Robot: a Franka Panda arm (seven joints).
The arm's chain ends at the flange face. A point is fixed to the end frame.
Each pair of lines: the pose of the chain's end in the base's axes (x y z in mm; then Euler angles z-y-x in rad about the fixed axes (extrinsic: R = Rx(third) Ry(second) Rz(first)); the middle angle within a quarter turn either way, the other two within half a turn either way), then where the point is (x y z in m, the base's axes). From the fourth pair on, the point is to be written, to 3 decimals.
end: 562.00 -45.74 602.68 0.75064 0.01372 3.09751
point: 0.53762 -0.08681 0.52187
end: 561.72 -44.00 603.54 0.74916 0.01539 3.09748
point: 0.53753 -0.08511 0.52269
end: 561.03 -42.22 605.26 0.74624 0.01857 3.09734
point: 0.53721 -0.08342 0.52435
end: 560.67 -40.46 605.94 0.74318 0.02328 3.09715
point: 0.537 -0.082 0.525
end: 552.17 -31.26 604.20 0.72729 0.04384 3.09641
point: 0.531 -0.073 0.523
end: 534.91 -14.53 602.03 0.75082 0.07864 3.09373
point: 0.516 -0.056 0.520
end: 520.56 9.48 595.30 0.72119 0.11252 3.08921
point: 0.506 -0.033 0.513
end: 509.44 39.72 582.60 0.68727 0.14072 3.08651
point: 0.498 -0.004 0.500
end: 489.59 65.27 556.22 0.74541 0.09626 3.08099
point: 0.472 0.023 0.474
